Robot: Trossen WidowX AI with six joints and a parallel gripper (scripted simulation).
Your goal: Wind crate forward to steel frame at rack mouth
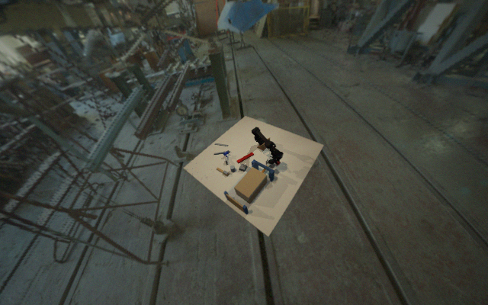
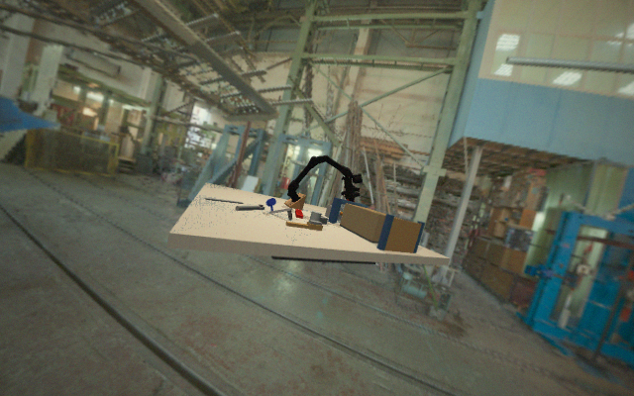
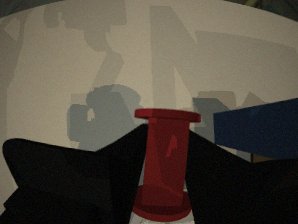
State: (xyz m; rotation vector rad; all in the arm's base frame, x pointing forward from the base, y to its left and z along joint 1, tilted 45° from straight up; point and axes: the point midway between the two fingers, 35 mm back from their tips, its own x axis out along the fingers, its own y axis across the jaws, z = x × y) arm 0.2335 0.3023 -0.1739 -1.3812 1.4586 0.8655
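Now: the winch handle 20 mm behind my gripper tip, 50 mm to the right of it and 30 mm below it. Also, from my gripper tip: red knob: 20 mm to the right; then blue steel frame: 120 mm ahead, 110 mm to the right, 30 mm below; then grey winch: 60 mm behind, 120 mm to the right, 100 mm below.
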